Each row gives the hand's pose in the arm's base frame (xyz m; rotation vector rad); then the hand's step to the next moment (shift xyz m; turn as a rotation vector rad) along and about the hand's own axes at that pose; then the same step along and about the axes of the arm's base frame.
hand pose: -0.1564 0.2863 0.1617 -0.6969 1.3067 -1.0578
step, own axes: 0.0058 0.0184 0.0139 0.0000 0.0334 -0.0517
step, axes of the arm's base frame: 0.0172 0.0000 -0.0164 -0.0430 0.0209 -0.0388
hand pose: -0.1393 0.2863 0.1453 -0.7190 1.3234 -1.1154
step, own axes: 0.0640 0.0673 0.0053 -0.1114 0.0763 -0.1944
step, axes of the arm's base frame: 0.0128 -0.0363 -0.0847 -0.1602 0.1640 -0.0589
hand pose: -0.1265 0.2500 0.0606 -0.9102 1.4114 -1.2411
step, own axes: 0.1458 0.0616 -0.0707 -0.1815 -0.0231 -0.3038
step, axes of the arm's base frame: -0.0949 -0.1123 -0.0919 -0.2596 0.2366 0.0488
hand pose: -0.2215 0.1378 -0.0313 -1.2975 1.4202 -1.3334
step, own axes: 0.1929 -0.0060 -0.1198 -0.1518 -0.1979 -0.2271
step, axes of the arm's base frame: -0.1491 -0.1660 0.0426 -0.1621 0.2056 0.2127
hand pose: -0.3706 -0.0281 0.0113 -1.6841 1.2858 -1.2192
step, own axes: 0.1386 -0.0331 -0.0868 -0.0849 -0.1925 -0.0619
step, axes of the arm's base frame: -0.0615 -0.1221 0.0957 -0.0030 0.1364 0.1717
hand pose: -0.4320 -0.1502 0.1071 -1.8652 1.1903 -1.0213
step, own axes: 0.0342 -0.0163 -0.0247 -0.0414 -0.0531 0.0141
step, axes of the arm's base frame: -0.0062 -0.0296 0.0336 0.0218 0.0585 0.0288
